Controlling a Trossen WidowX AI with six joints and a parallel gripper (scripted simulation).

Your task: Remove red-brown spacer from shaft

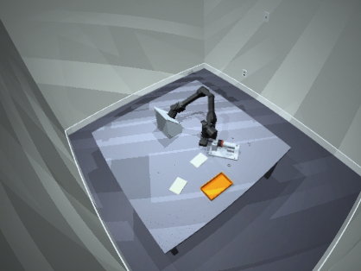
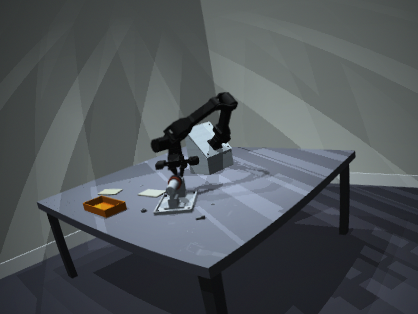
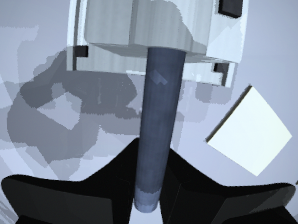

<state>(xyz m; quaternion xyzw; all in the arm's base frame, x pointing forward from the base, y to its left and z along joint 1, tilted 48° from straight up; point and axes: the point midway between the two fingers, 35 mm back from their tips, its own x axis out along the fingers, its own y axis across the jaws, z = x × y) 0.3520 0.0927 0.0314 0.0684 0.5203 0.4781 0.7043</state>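
The blue-grey shaft is 6 cm ahead of my gripper tip, 5 cm to the left of it and 3 cm above it. Also, from my gripper tip: red-brown spacer 11 cm ahead, 8 cm to the left, 3 cm above; then orange tray 33 cm ahead, 17 cm to the right, 4 cm below.
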